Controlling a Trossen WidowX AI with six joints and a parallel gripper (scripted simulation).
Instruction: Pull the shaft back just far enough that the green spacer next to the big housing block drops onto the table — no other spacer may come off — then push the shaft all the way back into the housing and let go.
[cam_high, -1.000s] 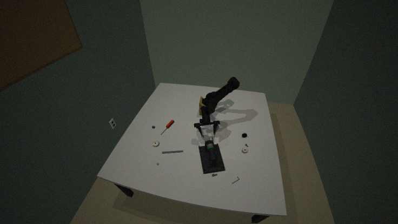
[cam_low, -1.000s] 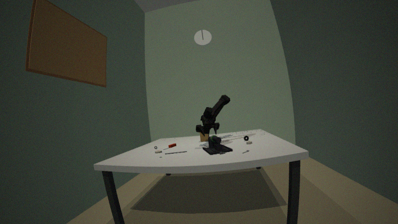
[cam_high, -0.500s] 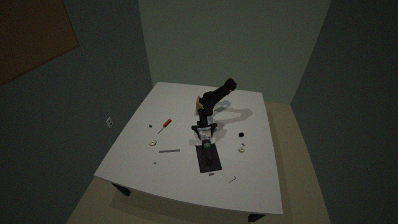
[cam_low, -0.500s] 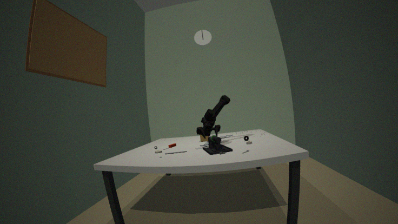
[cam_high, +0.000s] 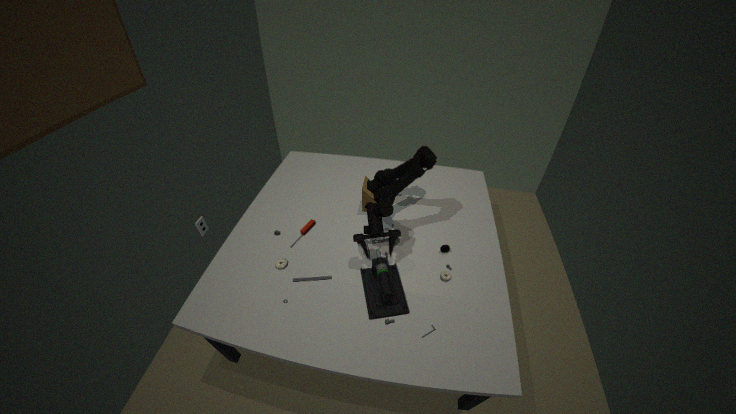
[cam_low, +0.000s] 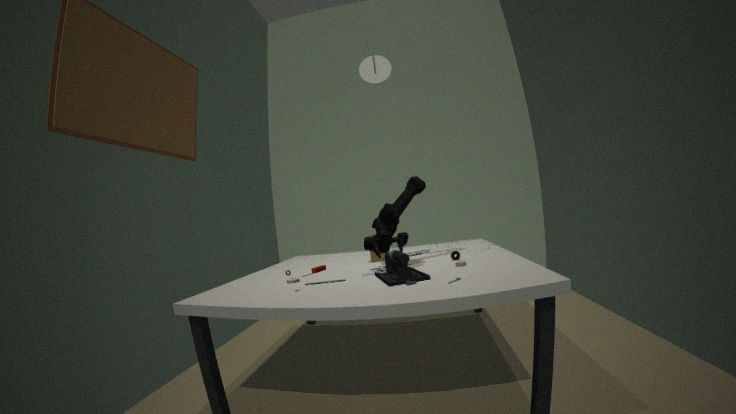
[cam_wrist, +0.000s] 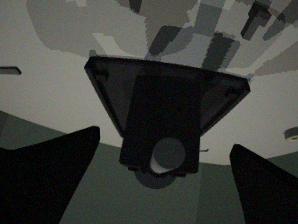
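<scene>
Now: gripper tip 40 mm short of the shaft, 10 mm to the right of it and 10 mm below it. Also, from my gripper tip: red-handled screwdriver: 170 mm behind, 360 mm to the right, 60 mm below; black ring: 90 mm behind, 290 mm to the left, 50 mm below; grey bar: 80 mm ahead, 270 mm to the right, 70 mm below.
</scene>
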